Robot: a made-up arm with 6 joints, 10 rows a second.
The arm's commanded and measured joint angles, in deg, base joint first. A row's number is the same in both.
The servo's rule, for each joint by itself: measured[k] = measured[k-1] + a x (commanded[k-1-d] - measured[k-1]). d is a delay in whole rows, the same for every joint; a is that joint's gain. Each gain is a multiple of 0.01, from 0.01 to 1. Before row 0 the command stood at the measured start. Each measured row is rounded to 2 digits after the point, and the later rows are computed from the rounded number. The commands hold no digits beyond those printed.
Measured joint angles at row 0: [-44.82 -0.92 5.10 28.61 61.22 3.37]
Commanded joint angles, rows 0 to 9: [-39.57 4.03 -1.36 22.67 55.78 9.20]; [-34.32 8.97 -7.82 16.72 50.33 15.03]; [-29.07 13.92 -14.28 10.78 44.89 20.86]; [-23.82 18.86 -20.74 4.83 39.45 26.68]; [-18.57 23.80 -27.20 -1.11 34.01 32.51]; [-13.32 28.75 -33.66 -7.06 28.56 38.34]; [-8.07 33.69 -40.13 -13.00 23.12 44.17]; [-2.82 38.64 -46.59 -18.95 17.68 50.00]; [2.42 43.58 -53.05 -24.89 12.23 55.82]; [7.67 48.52 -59.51 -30.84 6.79 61.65]
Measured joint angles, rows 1 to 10: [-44.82 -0.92 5.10 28.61 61.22 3.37]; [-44.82 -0.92 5.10 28.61 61.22 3.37]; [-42.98 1.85 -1.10 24.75 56.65 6.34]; [-39.95 5.84 -7.55 19.53 51.34 10.77]; [-36.14 10.36 -14.01 13.84 45.92 15.92]; [-31.83 15.12 -20.47 7.98 40.49 21.41]; [-27.19 19.98 -26.93 2.07 35.05 27.07]; [-22.34 24.89 -33.39 -3.86 29.60 32.82]; [-17.35 29.82 -39.86 -9.80 24.16 38.61]; [-12.26 34.76 -46.32 -15.75 18.72 44.42]
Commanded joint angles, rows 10 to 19: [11.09 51.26 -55.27 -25.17 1.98 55.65]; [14.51 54.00 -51.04 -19.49 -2.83 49.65]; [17.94 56.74 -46.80 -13.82 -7.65 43.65]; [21.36 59.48 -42.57 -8.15 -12.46 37.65]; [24.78 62.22 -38.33 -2.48 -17.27 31.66]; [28.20 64.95 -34.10 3.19 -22.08 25.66]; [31.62 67.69 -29.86 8.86 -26.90 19.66]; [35.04 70.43 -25.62 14.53 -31.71 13.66]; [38.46 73.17 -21.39 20.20 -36.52 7.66]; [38.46 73.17 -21.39 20.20 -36.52 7.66]
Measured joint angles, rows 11 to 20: [-7.12 39.70 -52.78 -21.69 13.27 50.23]; [-1.94 44.64 -59.24 -27.64 7.83 56.05]; [2.62 48.35 -55.43 -26.03 2.92 55.85]; [6.78 51.51 -51.22 -21.78 -1.91 52.69]; [10.69 54.44 -46.98 -16.61 -6.73 48.08]; [14.42 57.26 -42.75 -11.11 -11.54 42.76]; [18.05 60.04 -38.51 -5.50 -16.35 37.10]; [21.60 62.79 -34.28 0.15 -21.16 31.27]; [25.11 65.53 -30.04 5.81 -25.98 25.35]; [28.59 68.27 -25.80 11.48 -30.79 19.39]
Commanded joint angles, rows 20 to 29: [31.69 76.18 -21.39 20.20 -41.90 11.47]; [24.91 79.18 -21.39 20.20 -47.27 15.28]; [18.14 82.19 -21.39 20.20 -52.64 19.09]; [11.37 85.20 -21.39 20.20 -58.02 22.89]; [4.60 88.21 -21.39 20.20 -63.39 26.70]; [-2.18 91.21 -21.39 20.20 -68.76 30.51]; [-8.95 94.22 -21.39 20.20 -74.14 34.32]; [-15.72 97.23 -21.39 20.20 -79.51 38.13]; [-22.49 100.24 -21.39 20.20 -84.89 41.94]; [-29.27 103.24 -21.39 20.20 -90.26 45.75]
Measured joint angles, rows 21 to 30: [32.04 71.01 -21.57 17.15 -35.60 13.41]; [34.29 72.22 -21.40 19.13 -36.37 10.48]; [33.38 74.44 -21.39 19.83 -41.02 10.98]; [30.42 77.09 -21.39 20.07 -46.27 13.17]; [26.12 79.95 -21.39 20.15 -51.62 16.19]; [20.96 82.89 -21.39 20.18 -57.00 19.61]; [15.23 85.87 -21.39 20.19 -62.37 23.23]; [9.14 88.86 -21.39 20.20 -67.74 26.94]; [2.81 91.86 -21.39 20.20 -73.12 30.70]; [-3.68 94.87 -21.39 20.20 -78.49 34.49]
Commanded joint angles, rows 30 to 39: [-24.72 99.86 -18.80 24.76 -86.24 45.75]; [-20.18 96.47 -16.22 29.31 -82.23 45.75]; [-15.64 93.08 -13.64 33.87 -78.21 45.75]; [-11.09 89.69 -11.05 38.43 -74.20 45.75]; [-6.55 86.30 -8.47 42.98 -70.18 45.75]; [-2.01 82.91 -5.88 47.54 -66.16 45.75]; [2.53 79.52 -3.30 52.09 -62.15 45.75]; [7.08 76.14 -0.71 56.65 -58.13 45.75]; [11.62 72.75 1.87 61.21 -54.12 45.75]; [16.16 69.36 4.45 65.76 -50.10 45.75]
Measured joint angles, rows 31 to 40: [-10.26 97.88 -21.39 20.20 -83.87 38.29]; [-16.91 100.88 -21.39 20.20 -89.24 42.09]; [-19.64 100.31 -18.90 23.16 -86.72 43.96]; [-19.83 98.16 -16.33 27.16 -82.95 44.87]; [-18.36 95.32 -13.75 31.52 -78.97 45.32]; [-15.82 92.17 -11.16 36.01 -74.96 45.54]; [-12.58 88.88 -8.58 40.54 -70.94 45.65]; [-8.88 85.54 -5.99 45.09 -66.92 45.70]; [-4.89 82.17 -3.41 49.64 -62.91 45.73]; [-0.70 78.79 -0.82 54.20 -58.89 45.74]
